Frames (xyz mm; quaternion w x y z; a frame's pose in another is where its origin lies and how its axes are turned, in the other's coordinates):
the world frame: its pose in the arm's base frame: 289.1 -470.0 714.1 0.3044 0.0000 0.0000 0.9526
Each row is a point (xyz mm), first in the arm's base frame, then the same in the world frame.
Working: the arm's base frame: its pose in the world frame: 508.1 -215.3 -714.1 0.3044 0.0000 0.0000 -0.9525

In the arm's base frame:
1: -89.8 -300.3 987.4
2: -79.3 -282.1 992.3
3: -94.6 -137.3 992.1
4: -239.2 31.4 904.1
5: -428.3 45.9 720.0
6: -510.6 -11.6 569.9
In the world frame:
1: 407.1 81.5 273.3
2: 409.1 60.5 278.2
3: 505.5 -48.6 278.0
4: 721.2 -102.1 190.0
5: 883.6 -4.3 5.9
6: 917.3 90.3 -144.2

